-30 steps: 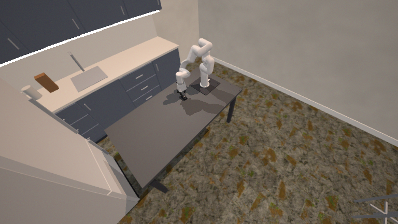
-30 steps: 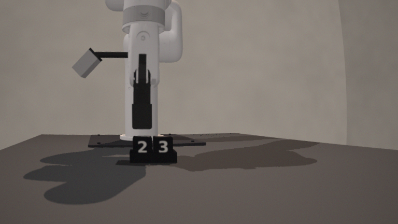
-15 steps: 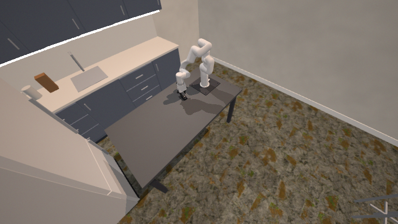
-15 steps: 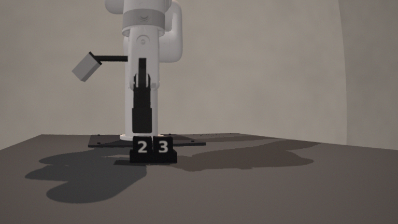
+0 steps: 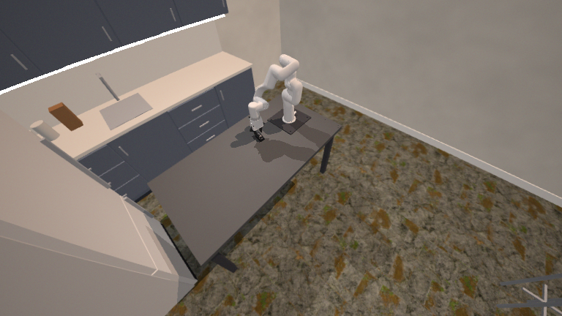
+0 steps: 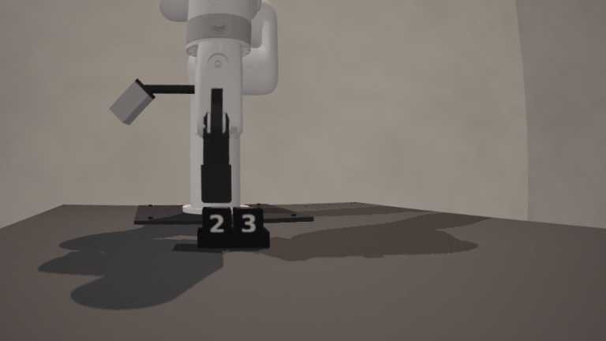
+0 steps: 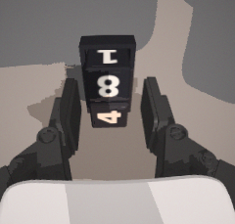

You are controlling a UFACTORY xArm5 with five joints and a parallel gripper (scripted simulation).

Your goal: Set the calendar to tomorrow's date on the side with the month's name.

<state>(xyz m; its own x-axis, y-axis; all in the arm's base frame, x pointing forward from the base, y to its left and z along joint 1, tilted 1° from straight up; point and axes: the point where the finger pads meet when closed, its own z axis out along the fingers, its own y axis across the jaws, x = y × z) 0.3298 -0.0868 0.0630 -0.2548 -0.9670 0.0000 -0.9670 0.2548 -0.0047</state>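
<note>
Right now my hand is 2 cm to the right of the black calendar tray and 6 cm above it.
</note>
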